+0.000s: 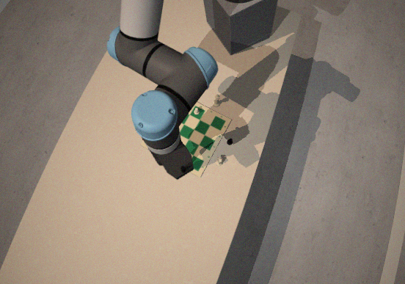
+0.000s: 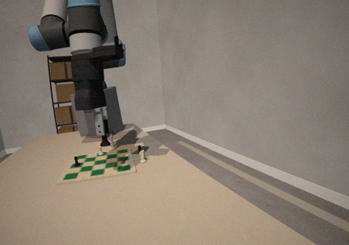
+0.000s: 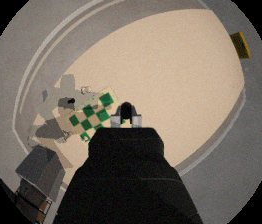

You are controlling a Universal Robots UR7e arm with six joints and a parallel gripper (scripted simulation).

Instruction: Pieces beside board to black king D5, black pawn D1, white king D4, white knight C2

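Right now my hand is 13 cm above the white knight, 10 cm to the right of it and 9 cm past it. Also, from my hand: board (14 cm below, 13 cm behind, 4 cm to the right); small white piece (21 cm behind, 13 cm below, 4 cm to the right); black king (1 cm below).
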